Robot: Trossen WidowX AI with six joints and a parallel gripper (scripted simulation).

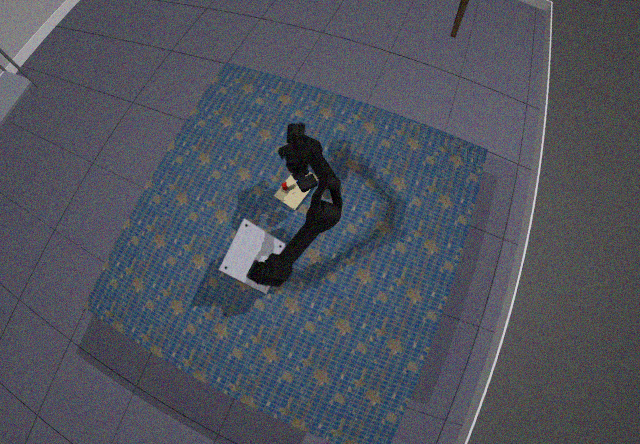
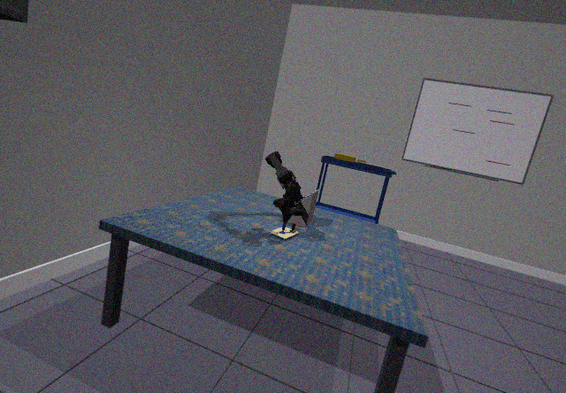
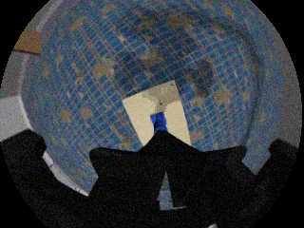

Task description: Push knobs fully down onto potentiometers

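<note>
Now: gripper tip 2 cm above the blue knob. Also, from my gripper tip: red knob (5 cm behind, 4 cm to the left, 2 cm below).
</note>
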